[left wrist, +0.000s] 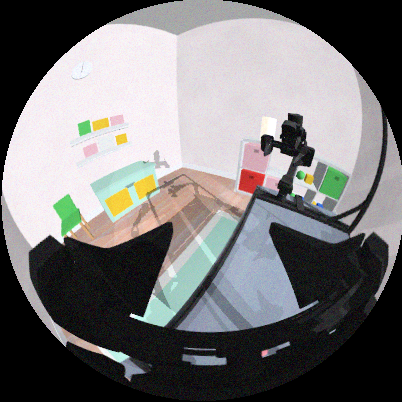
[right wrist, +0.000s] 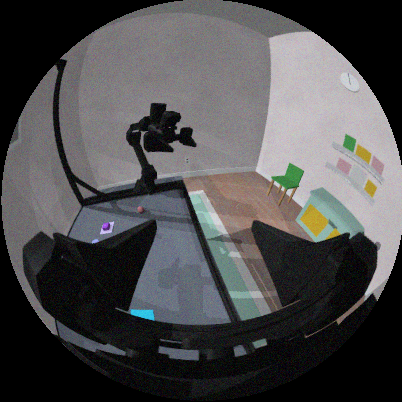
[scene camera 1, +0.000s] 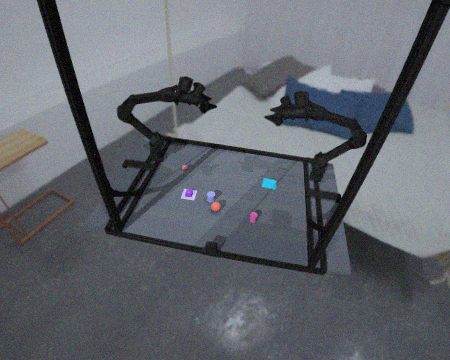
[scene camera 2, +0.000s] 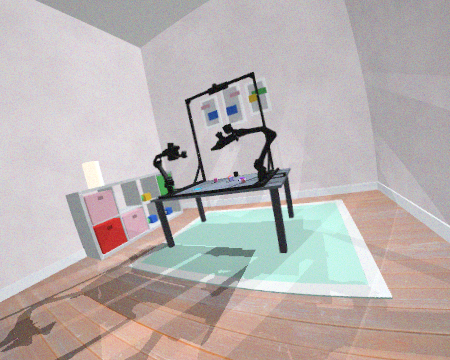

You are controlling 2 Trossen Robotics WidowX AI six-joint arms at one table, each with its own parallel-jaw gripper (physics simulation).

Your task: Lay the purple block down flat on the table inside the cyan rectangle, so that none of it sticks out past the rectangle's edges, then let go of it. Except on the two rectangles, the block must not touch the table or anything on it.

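Where they show: left gripper, fingertip midpoint: [left wrist: 222, 227] [right wrist: 184, 147] [scene camera 1: 213, 102] [scene camera 2: 210, 150]; right gripper, fingertip midpoint: [left wrist: 277, 158] [right wrist: 204, 225] [scene camera 1: 267, 113] [scene camera 2: 183, 157]; left arm's base at its link origin: [right wrist: 150, 188] [scene camera 1: 156, 156] [scene camera 2: 263, 178]; right arm's base at its link origin: [left wrist: 280, 197] [scene camera 1: 315, 177] [scene camera 2: 171, 192].
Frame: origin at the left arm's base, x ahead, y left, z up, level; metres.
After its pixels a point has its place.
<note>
The small purple block [scene camera 1: 189, 193] {y -0.346, x 0.105, z 0.000 m} [right wrist: 106, 226] {y -0.330, x 0.120, z -0.002 m} rests on a pale lavender rectangle [scene camera 1: 184, 197] {y -0.349, x 0.077, z -0.018 m} at the left middle of the table in scene camera 1. The flat cyan rectangle [scene camera 1: 269, 183] {y -0.389, x 0.547, z -0.018 m} [right wrist: 142, 314] {y -0.375, x 0.531, z -0.018 m} lies to the right of it, with no block on it; part of it is hidden in the right wrist view. My left gripper [scene camera 1: 212, 106] {y 0.000, x 0.348, z 0.298 m} [left wrist: 222, 227] {y 0.000, x 0.348, z 0.298 m} is open and empty, high above the back of the table. My right gripper [scene camera 1: 271, 114] {y -0.185, x 0.584, z 0.300 m} [right wrist: 204, 225] {y -0.185, x 0.584, z 0.300 m} is also open and empty, high above the table's back edge. Both are well away from the block.
A blue-violet cylinder [scene camera 1: 211, 196] {y -0.419, x 0.198, z 0.022 m} and an orange-red ball [scene camera 1: 215, 206] {y -0.490, x 0.195, z 0.025 m} stand between the rectangles, close to the block's right. A magenta piece [scene camera 1: 253, 217] {y -0.604, x 0.342, z 0.019 m} is nearer the front. A small pink ball [scene camera 1: 184, 167] {y -0.150, x 0.130, z 0.008 m} [right wrist: 140, 209] {y -0.140, x 0.148, z 0.005 m} lies behind the block. Black frame posts [scene camera 1: 82, 125] {y -0.480, x -0.257, z 0.549 m} rise beside the table.
</note>
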